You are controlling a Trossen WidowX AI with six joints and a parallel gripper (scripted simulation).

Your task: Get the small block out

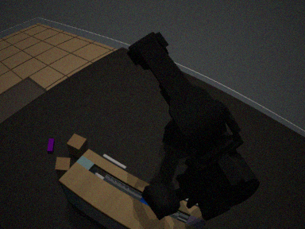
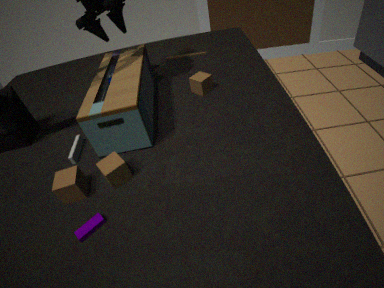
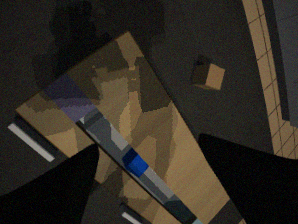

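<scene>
The blue block lies 110 mm below my gripper tip, 80 mm to the right of it and 30 mm behind it.
</scene>
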